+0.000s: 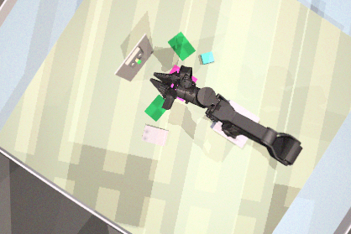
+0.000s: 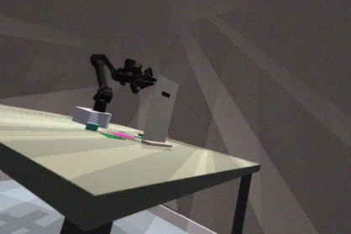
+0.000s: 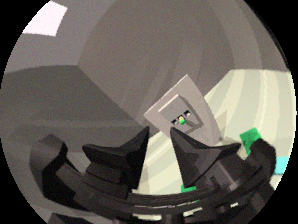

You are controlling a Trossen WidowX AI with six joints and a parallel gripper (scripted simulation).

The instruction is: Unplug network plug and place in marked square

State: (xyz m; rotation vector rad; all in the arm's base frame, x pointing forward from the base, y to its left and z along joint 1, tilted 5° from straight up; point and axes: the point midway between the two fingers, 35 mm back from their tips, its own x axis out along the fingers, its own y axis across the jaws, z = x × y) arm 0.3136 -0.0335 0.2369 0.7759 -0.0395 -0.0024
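Right now the network plug is 8 cm ahead of my gripper tip, 6 cm below it and 4 cm to the right of it. The rest, counted from my gripper tip: pale panel 16 cm below, 10 cm ahead, 4 cm to the right; magenta patch 31 cm below, 9 cm behind, 4 cm to the right.
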